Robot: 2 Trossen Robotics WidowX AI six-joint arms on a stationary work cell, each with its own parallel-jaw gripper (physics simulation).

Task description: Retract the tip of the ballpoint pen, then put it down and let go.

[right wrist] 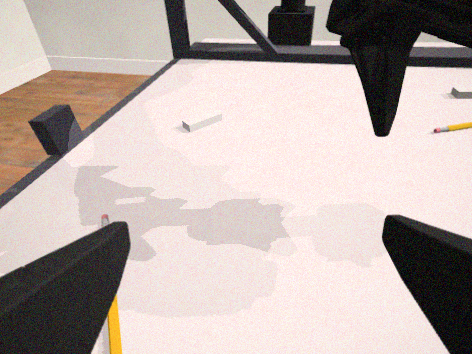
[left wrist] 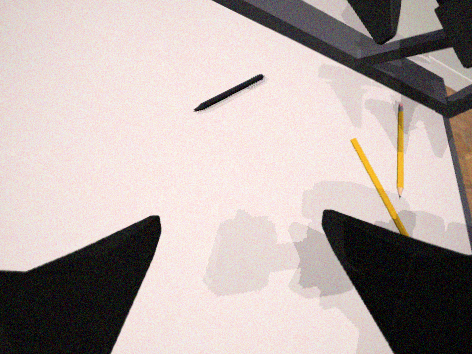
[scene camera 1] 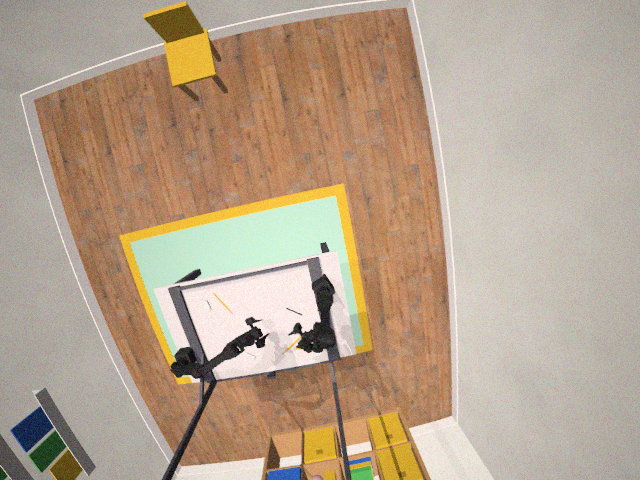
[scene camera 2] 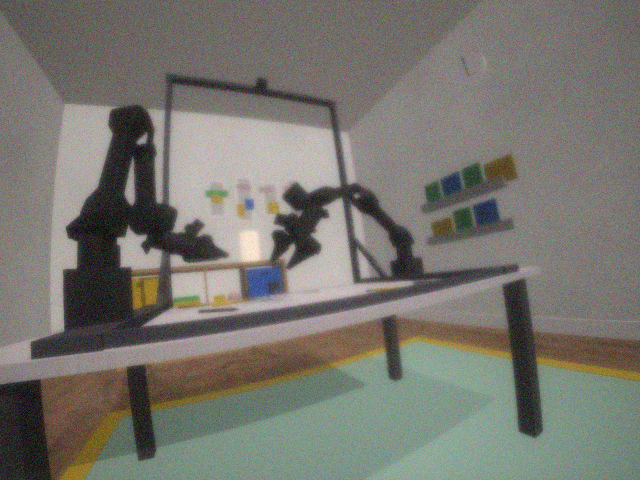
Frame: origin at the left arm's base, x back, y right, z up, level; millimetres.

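Seen in the pictures: left gripper, between the fingertips: (right wrist: 439,150) (left wrist: 242,220) (scene camera 1: 265,326) (scene camera 2: 278,265); right gripper, between the fingertips: (right wrist: 257,230) (left wrist: 434,54) (scene camera 1: 291,341) (scene camera 2: 223,257); left arm's base, origin of its link: (right wrist: 292,9) (scene camera 1: 183,361); right arm's base, origin of its link: (scene camera 1: 323,291).
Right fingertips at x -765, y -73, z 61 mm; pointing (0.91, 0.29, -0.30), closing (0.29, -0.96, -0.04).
Note:
Offsets run from my right fingertips to a thing's middle. Level surfaces: height alone.
A slim black pen {dx -30, dy -118, dz -145 mm} (scene camera 1: 294,311) (scene camera 2: 218,310) (left wrist: 228,93) lies flat on the white table {dz -148 mm} (scene camera 1: 248,289) (left wrist: 125,125). In the left wrist view its pointed end is at the lower left and its blunt end at the upper right; whether the writing tip is out is too small to tell. My left gripper (scene camera 1: 264,327) (scene camera 2: 280,264) (left wrist: 242,220) is open and empty above the table, apart from the pen. My right gripper (scene camera 1: 294,337) (scene camera 2: 226,254) (left wrist: 434,54) (right wrist: 257,230) is open and empty, raised above the table; the pen does not show in the right wrist view.
Two yellow pencils {dx +38, dy +129, dz -145 mm} (left wrist: 380,185) {dx -63, dy +170, dz -145 mm} (left wrist: 400,150) lie near each other beyond the pen. Another pencil {dx +413, dy -262, dz -145 mm} (scene camera 1: 223,303) (right wrist: 457,127) lies near a grey bar {dx +513, dy -264, dz -142 mm} (scene camera 1: 209,304) (right wrist: 462,93). A pale bar {dx +335, dy +156, dz -142 mm} (right wrist: 202,122) lies near the table edge. Dark frame rails (scene camera 1: 186,320) border the table.

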